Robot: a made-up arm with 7 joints. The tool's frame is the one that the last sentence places.
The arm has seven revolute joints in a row. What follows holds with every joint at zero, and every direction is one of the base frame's.
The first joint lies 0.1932 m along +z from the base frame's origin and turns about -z.
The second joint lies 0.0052 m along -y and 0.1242 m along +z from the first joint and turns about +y.
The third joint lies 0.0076 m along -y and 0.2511 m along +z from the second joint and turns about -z.
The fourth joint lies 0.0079 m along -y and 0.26 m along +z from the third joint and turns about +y.
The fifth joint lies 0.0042 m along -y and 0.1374 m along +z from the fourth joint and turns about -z.
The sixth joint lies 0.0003 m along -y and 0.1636 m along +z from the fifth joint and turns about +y.
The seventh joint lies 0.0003 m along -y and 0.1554 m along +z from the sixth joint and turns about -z.
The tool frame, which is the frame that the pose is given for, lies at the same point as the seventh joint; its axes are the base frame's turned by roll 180, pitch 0 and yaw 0 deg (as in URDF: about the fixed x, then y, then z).
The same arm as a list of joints. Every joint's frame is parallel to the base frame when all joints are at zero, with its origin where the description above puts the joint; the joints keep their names.
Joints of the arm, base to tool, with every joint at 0 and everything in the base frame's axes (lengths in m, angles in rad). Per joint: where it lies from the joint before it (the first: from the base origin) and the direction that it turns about. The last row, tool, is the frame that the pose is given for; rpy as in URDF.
joint 1: xyz 0 0 0.1932 axis -z
joint 2: xyz 0 -0.0052 0.1242 axis +y
joint 3: xyz 0 -0.0076 0.2511 axis -z
joint 4: xyz 0 -0.0079 0.26 axis +y
joint 5: xyz 0 -0.0042 0.1374 axis -z
joint 6: xyz 0 -0.0003 0.1636 axis +y
joint 7: xyz 0 -0.0003 0.1554 axis -z
tool: xyz 0 0 0 rpy 3.1416 0 0

